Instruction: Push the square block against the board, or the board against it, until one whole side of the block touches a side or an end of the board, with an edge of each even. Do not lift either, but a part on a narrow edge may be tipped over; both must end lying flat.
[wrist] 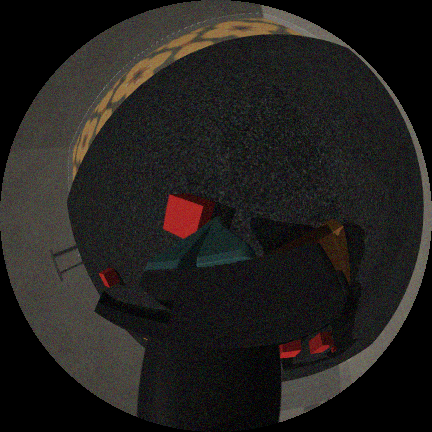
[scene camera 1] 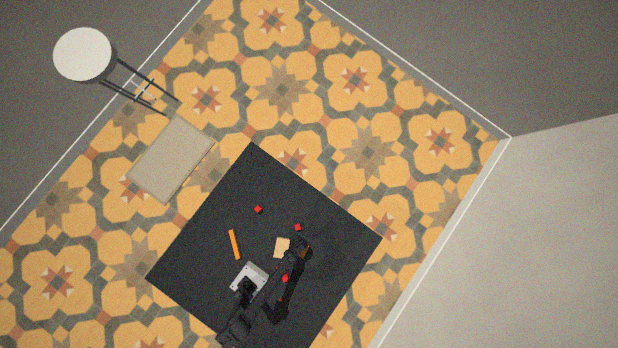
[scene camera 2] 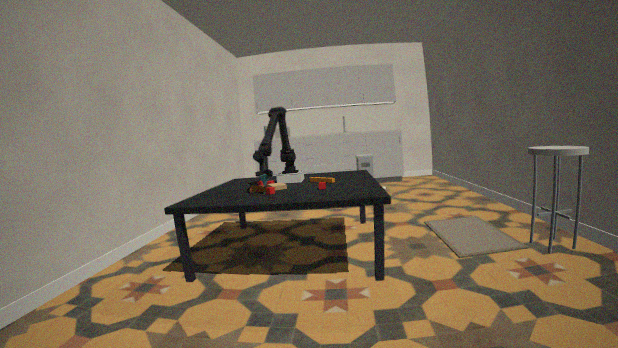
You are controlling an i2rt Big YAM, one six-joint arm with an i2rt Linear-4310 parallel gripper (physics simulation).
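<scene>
The square block is a light wooden tile lying flat on the black table. The brown board lies just to its right, largely under my arm in the overhead view. I cannot tell whether they touch. My gripper is shut and empty, low over the table at the board's far end. A red cube sits right beyond its teal fingertips. In the wrist view the square block is hidden.
An orange bar lies left of the block. Another red cube lies farther out. Two more red cubes lie near the arm's base. A stool stands on the floor.
</scene>
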